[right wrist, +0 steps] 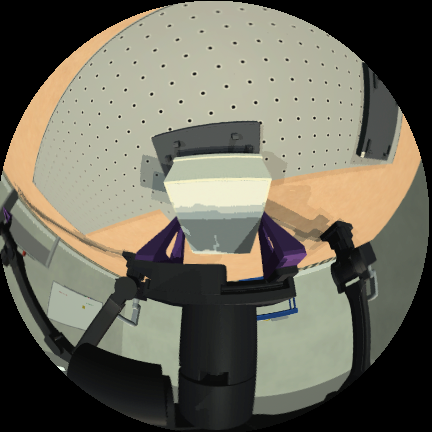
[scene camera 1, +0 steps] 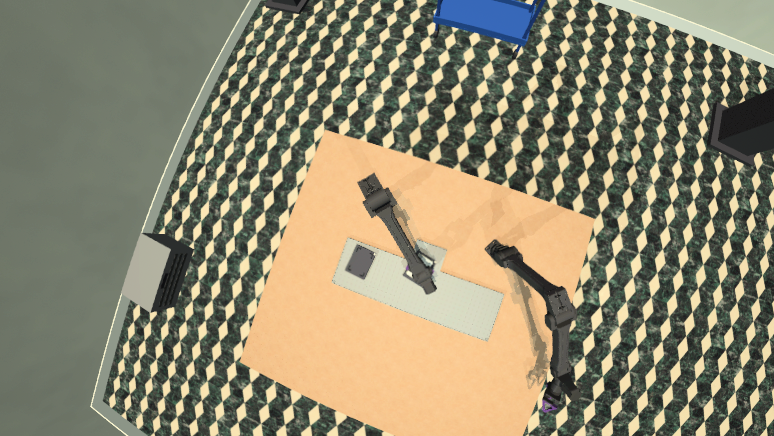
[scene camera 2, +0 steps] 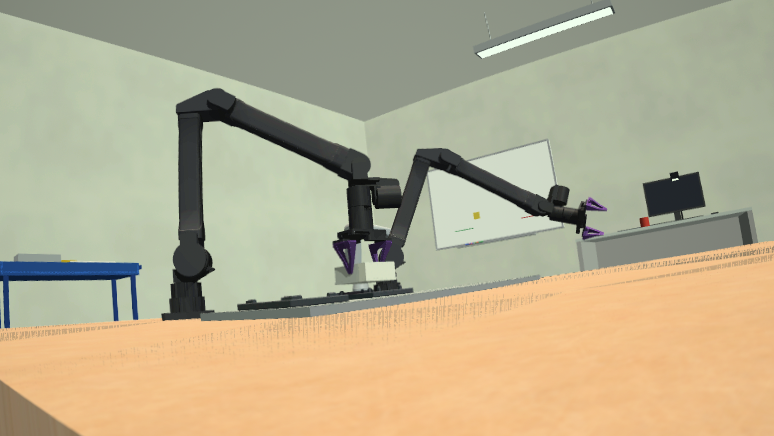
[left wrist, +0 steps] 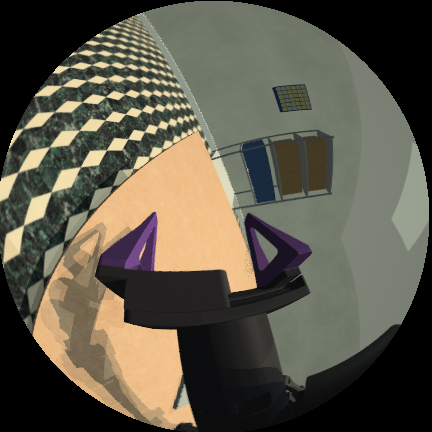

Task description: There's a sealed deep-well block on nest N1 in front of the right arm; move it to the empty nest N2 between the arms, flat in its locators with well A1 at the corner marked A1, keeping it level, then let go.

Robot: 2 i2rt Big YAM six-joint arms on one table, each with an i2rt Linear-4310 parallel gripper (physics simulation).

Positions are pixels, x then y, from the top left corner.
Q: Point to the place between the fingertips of the left gripper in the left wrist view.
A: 202, 216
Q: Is the left gripper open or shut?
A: Open.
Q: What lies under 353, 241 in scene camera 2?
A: The right gripper.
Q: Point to a pale block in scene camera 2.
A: At 367, 272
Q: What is the right gripper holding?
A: A pale block.
